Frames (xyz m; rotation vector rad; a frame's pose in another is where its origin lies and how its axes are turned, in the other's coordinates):
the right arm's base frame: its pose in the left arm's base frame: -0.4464 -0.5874 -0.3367 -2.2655 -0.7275 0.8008
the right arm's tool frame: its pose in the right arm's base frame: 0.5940 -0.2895 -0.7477 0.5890 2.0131 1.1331
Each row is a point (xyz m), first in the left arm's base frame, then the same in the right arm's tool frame.
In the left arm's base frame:
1: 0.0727 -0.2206 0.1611
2: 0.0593 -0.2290 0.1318
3: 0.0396 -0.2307 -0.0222
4: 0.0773 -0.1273 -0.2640
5: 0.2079 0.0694 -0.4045
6: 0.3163 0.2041 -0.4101
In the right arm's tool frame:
1: -0.0721 0.1008 -0.2922
2: -0.0635 0.1330 -0.2921
3: -0.0583 0.2804 -0.2438
4: -0.1532 0.4831 -0.1006
5: -0.3400 0.5550 0.0876
6: -0.4696 0.5143 0.1947

